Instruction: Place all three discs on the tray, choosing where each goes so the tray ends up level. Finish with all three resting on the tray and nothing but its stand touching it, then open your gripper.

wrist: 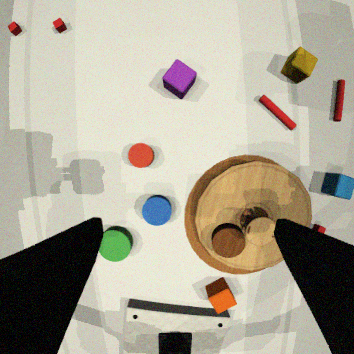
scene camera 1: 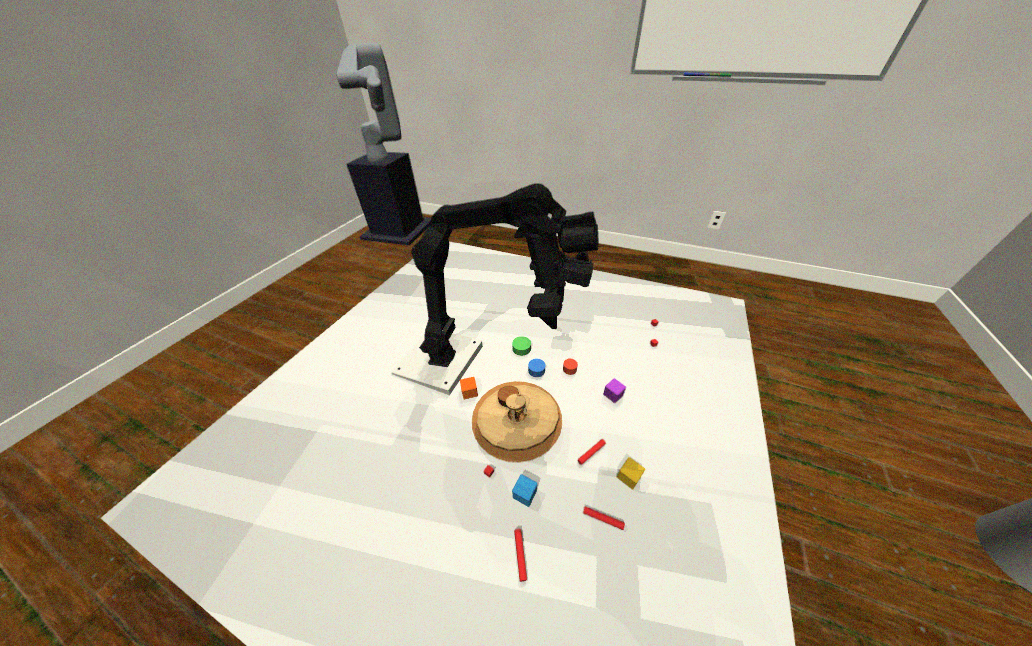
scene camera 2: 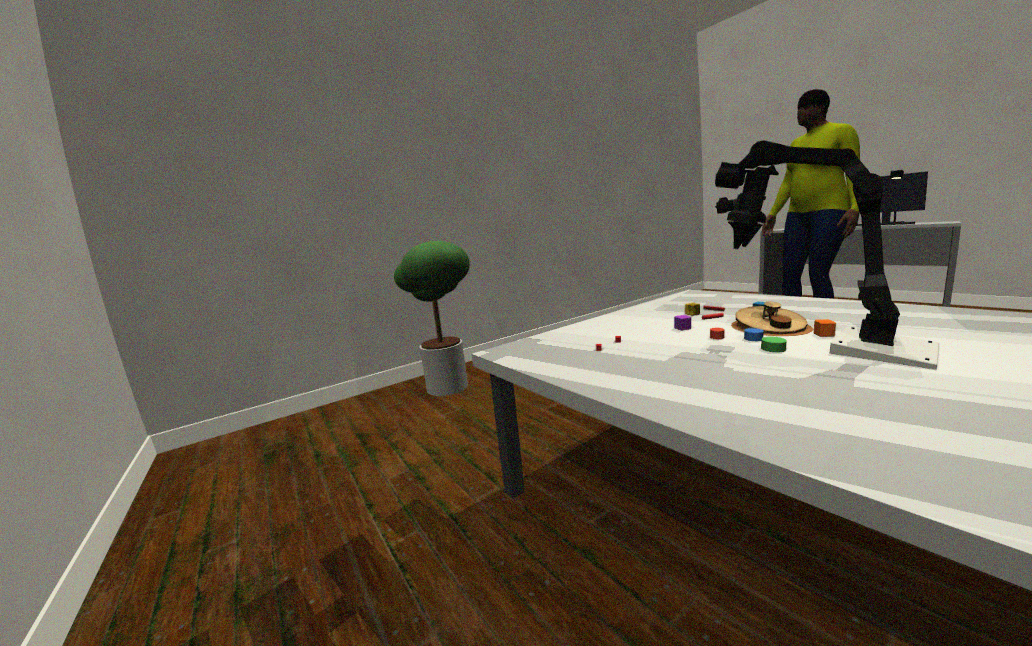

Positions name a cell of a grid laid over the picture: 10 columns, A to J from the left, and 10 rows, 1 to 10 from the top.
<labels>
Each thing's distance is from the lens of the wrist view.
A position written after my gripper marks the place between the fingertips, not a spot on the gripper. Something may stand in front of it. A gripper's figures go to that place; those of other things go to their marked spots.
my gripper (wrist: F7): 0.10 m
green disc (wrist: D7): 0.36 m
yellow cube (wrist: I2): 0.41 m
purple cube (wrist: F3): 0.34 m
The marked spots on the yellow cube and the purple cube are 0.20 m apart.
</labels>
